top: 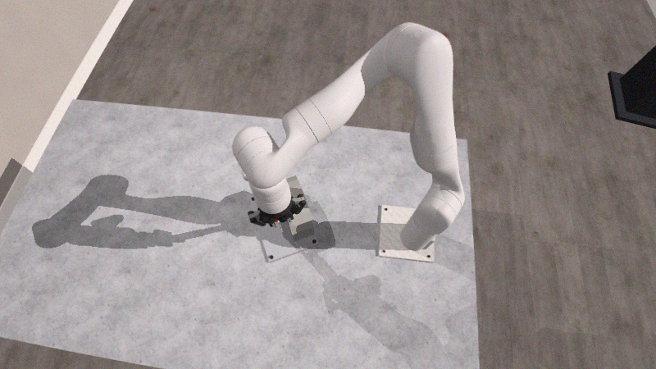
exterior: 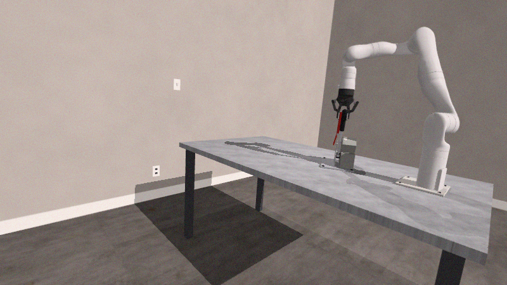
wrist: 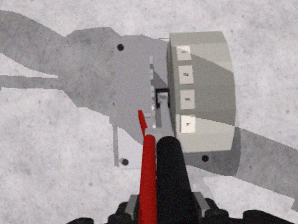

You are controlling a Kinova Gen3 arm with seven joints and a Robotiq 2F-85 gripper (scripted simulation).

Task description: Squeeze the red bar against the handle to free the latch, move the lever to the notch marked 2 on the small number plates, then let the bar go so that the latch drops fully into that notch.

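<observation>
Right now the red bar is 100 mm below my hand, 40 mm ahead of it and 30 mm to the right of it.
</observation>
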